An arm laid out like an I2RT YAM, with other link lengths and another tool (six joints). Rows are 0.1 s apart.
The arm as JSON. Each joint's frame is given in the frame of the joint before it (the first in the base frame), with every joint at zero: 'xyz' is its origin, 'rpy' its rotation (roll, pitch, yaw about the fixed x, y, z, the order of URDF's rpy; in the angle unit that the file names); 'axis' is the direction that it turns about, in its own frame. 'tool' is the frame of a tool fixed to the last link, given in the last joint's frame.
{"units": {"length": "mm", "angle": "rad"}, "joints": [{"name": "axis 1", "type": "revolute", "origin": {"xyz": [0.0, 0.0, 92.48], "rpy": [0.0, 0.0, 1.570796]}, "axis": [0.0, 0.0, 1.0]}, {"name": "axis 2", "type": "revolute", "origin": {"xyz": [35.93, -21.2, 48.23], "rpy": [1.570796, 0.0, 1.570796]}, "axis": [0.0, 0.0, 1.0]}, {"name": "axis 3", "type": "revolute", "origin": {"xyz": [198.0, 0.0, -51.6], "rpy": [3.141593, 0.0, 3.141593]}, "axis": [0.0, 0.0, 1.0]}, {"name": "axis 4", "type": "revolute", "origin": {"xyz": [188.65, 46.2, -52.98], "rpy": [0.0, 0.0, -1.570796]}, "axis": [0.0, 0.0, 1.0]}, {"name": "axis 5", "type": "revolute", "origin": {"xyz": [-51.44, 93.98, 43.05], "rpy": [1.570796, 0.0, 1.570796]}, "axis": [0.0, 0.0, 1.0]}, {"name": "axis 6", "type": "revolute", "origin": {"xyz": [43.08, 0.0, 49.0], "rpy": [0.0, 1.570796, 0.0]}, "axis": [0.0, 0.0, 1.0]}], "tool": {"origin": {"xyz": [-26.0, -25.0, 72.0], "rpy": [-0.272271, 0.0, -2.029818]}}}
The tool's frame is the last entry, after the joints.
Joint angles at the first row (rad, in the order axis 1, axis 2, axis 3, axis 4, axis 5, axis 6):
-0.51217 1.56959 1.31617 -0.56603 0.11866 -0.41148
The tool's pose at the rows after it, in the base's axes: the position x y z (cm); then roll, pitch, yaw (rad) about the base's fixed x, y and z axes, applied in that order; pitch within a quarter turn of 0, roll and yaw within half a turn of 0:
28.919 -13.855 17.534 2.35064 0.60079 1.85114
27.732 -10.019 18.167 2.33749 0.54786 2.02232
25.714 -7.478 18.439 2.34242 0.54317 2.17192
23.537 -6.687 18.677 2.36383 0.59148 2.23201
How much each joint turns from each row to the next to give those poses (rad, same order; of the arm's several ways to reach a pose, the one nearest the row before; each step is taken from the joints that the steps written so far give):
0.06062 -0.08819 -0.02492 -0.04303 -0.08473 -0.03918
0.06208 -0.09367 -0.03215 -0.09244 -0.11266 -0.05350
0.03947 -0.11500 -0.06579 -0.06476 -0.07174 -0.08071
0.01074 -0.13494 -0.08260 -0.03080 0.00576 -0.05687

